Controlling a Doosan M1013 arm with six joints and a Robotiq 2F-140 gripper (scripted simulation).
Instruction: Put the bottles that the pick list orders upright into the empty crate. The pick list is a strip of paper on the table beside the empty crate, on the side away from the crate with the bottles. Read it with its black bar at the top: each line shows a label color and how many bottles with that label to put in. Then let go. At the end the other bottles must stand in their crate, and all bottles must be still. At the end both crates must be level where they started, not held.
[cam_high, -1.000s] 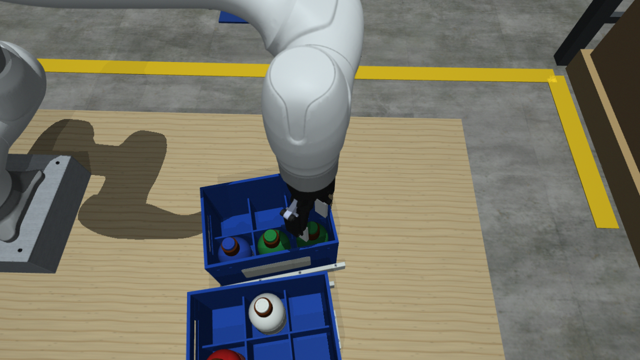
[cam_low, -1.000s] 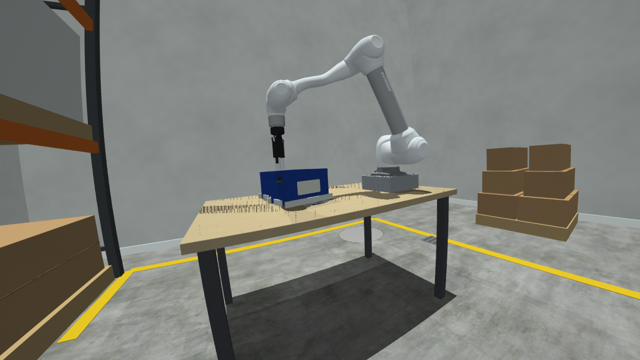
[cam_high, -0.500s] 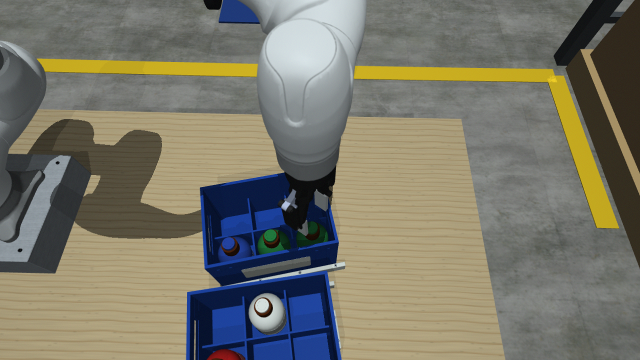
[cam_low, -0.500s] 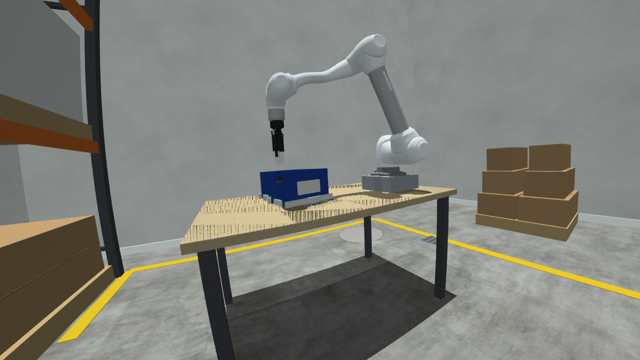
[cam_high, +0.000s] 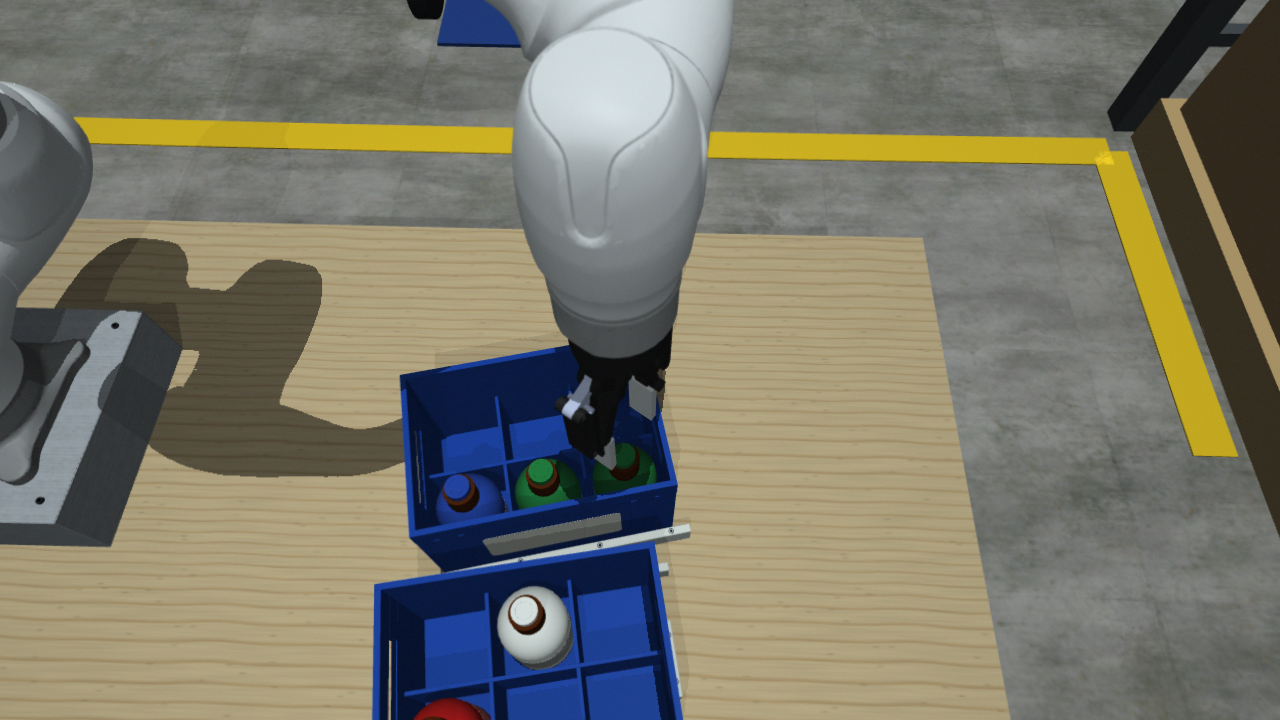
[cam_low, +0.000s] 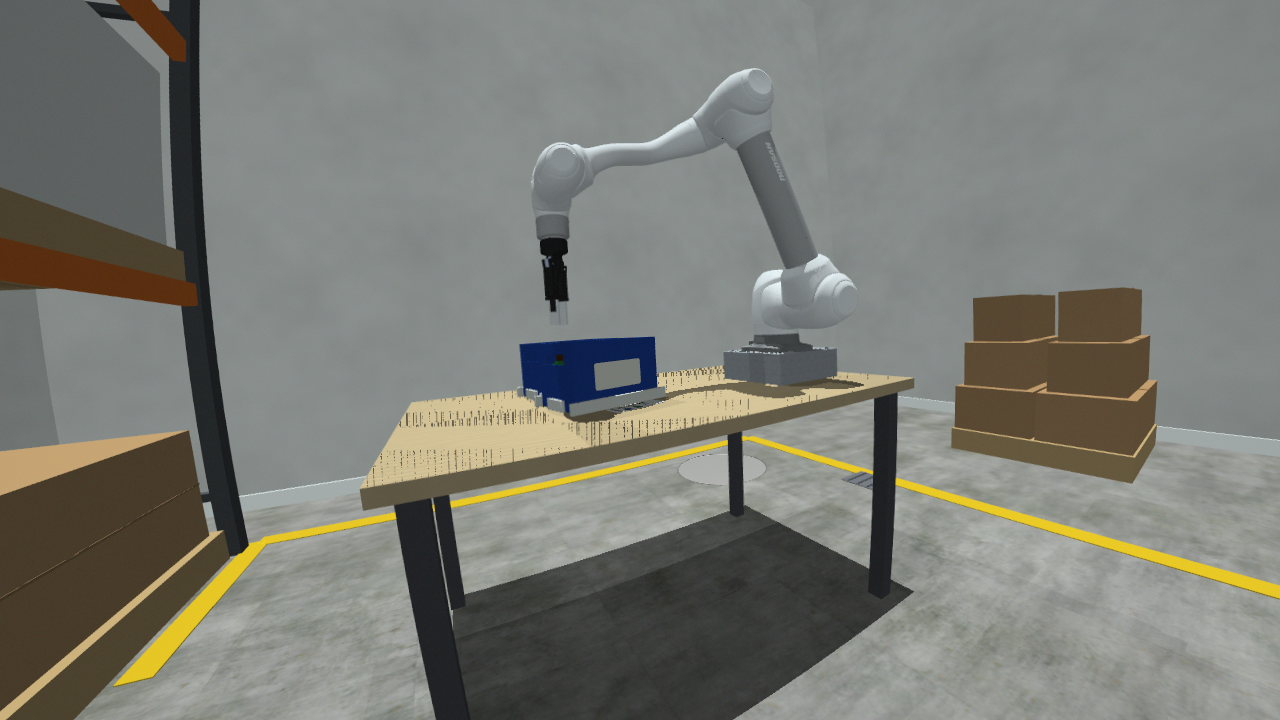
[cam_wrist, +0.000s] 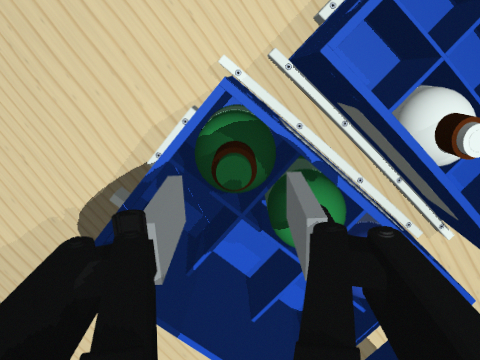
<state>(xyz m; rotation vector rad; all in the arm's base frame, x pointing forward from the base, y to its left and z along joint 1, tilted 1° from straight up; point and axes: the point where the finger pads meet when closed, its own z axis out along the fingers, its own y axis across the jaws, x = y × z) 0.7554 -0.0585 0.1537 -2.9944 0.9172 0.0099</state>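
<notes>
Now: the white bottle 90 mm behind my hand, 160 mm to the right of it and 170 mm below it. From my hand the other things lie so: pick list: 150 mm behind, 150 mm to the left, 250 mm below; then blue bottle: 170 mm behind, 40 mm to the right, 170 mm below; then red bottle: 160 mm behind, 270 mm to the right, 170 mm below.
</notes>
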